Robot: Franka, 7 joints.
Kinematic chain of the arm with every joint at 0, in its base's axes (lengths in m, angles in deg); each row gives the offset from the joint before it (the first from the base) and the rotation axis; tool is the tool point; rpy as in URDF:
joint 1: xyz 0 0 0.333 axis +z
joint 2: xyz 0 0 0 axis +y
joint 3: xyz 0 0 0.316 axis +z
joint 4: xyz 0.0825 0 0 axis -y
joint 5: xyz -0.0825 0 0.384 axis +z
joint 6: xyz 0 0 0 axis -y
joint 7: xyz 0.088 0 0 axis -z
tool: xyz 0 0 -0.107 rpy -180 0 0
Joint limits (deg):
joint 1: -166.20..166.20
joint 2: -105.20..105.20
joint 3: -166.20..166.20
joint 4: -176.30..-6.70
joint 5: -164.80..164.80
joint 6: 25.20..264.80
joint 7: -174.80..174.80
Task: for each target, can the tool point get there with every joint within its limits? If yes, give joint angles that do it. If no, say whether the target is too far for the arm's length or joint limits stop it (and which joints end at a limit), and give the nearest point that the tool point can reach.
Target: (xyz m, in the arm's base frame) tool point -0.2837 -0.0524 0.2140
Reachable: yes | joints -71.71 -18.51 -125.21 -158.55 -117.53 197.98 135.08
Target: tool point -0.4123 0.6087 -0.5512
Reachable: no: too far | nearest point -0.3170 0.4680 -0.2798 | short by 0.320 m
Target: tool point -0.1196 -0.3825 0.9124
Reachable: yes | joints -70.77 -9.38 -46.49 -74.64 -83.92 217.71 56.21
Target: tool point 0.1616 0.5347 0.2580
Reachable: yes | joints 10.87 72.81 70.17 -96.47 12.88 74.63 -18.11
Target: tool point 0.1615 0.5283 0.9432
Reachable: yes | joints 32.41 37.38 106.42 -51.35 40.30 188.07 118.85
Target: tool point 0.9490 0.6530 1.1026
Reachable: no: too far | nearest point 0.5877 0.4044 0.8096 | short by 0.527 m
